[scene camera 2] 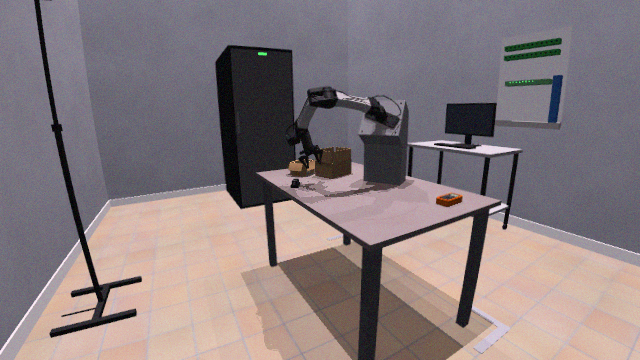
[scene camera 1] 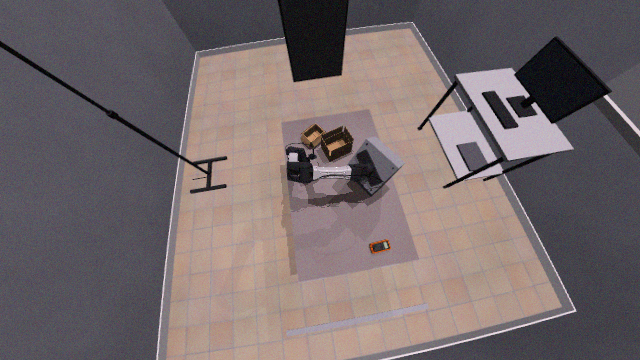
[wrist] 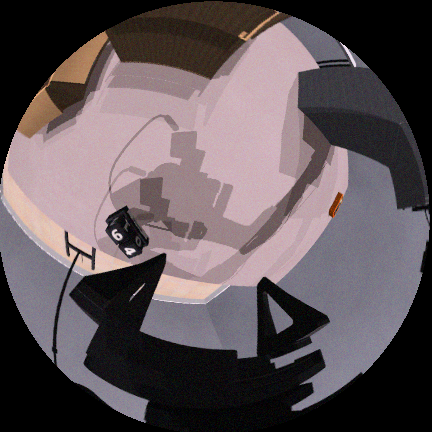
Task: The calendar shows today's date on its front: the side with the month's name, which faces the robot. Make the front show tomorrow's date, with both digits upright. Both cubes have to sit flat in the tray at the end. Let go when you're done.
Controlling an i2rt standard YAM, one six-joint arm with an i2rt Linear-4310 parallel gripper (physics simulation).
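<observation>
The black calendar (scene camera 2: 295, 183) (wrist: 127, 232) stands near the table's far edge. In the wrist view two cubes sit side by side in it. Their brightly lit faces show a white 6 (wrist: 117, 235) and a white 4 (wrist: 129, 250). The dimmer faces toward the view's middle seem to show a 1 and a 0, too small and shaded to read surely. The month's name cannot be read. My gripper (scene camera 2: 312, 161) (wrist: 215, 272) is open and empty, above the table and apart from the calendar. The calendar does not show clearly in scene camera 1.
A small open cardboard box (scene camera 1: 313, 136) (scene camera 2: 301, 168) and a larger brown box (scene camera 1: 337, 145) (scene camera 2: 333, 163) stand beside the arm. The grey robot pedestal (scene camera 2: 385, 157) is at the table's side. An orange meter (scene camera 1: 380, 246) (scene camera 2: 449, 199) (wrist: 336, 205) lies at the opposite end.
</observation>
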